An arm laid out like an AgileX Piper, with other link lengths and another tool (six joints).
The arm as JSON. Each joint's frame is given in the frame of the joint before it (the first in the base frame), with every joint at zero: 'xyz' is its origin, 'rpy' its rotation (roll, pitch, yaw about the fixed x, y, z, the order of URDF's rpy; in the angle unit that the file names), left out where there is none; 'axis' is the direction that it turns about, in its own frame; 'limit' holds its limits. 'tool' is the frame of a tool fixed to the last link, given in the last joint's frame.
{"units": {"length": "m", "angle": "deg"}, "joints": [
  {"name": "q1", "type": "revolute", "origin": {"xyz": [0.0, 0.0, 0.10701]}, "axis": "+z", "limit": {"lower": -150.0, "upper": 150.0}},
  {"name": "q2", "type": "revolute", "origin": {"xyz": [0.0, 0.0, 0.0]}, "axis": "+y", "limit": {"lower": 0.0, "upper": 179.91}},
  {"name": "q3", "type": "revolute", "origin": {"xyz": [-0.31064, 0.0, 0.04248]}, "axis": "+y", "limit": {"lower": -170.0, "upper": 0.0}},
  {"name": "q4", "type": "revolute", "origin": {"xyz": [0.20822, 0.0, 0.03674]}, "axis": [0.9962, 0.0, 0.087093], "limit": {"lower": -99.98, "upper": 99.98}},
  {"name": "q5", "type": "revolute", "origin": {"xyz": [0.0, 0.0, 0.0]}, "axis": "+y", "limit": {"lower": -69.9, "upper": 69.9}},
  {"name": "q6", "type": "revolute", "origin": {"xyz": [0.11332, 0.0, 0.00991]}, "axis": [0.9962, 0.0, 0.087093], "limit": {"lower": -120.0, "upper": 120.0}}
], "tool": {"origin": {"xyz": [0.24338, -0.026, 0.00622], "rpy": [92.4, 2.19, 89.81]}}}
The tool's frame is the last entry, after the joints.
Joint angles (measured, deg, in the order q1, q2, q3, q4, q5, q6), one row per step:
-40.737, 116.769, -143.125, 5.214, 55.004, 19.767
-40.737, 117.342, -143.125, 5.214, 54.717, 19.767
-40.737, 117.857, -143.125, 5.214, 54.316, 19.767
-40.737, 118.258, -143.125, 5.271, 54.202, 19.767
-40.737, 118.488, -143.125, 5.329, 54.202, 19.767
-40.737, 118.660, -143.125, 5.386, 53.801, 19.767
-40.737, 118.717, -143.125, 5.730, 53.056, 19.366
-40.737, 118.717, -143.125, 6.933, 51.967, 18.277
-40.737, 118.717, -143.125, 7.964, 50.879, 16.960
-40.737, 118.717, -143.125, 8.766, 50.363, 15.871
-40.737, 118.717, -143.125, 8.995, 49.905, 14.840
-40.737, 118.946, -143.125, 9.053, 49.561, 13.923
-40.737, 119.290, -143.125, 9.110, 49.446, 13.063
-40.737, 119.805, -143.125, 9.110, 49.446, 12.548
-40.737, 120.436, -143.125, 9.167, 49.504, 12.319
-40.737, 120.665, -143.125, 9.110, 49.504, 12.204
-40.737, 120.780, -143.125, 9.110, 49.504, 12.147
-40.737, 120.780, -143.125, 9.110, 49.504, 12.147
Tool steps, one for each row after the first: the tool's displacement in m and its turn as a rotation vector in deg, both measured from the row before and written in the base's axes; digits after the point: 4 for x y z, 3 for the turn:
0.0022, -0.0020, -0.0051, 0.198, 0.209, -0.022
0.0022, -0.0021, -0.0038, 0.090, 0.076, -0.031
0.0015, -0.0010, -0.0041, 0.229, 0.182, 0.020
0.0008, -0.0003, -0.0027, 0.188, 0.141, 0.029
0.0015, -0.0010, 0.0002, -0.097, -0.217, -0.004
0.0027, -0.0005, 0.0036, -0.490, -0.522, 0.268
0.0059, 0.0020, 0.0066, -0.687, -0.963, 0.909
0.0050, 0.0012, 0.0067, -0.980, -0.756, 0.869
0.0032, 0.0016, 0.0035, -0.622, -0.300, 0.715
0.0013, -0.0005, 0.0030, -0.925, 0.038, 0.408
0.0013, -0.0015, -0.0005, -0.733, 0.341, 0.294
0.0013, -0.0012, -0.0032, -0.480, 0.581, 0.306
0.0014, -0.0015, -0.0061, -0.067, 0.656, 0.179
0.0018, -0.0013, -0.0079, 0.305, 0.609, 0.117
0.0004, -0.0008, -0.0028, 0.022, 0.265, 0.016
0.0003, -0.0003, -0.0014, 0.031, 0.116, 0.021
0.0000, 0.0000, 0.0000, 0.000, 0.000, 0.000

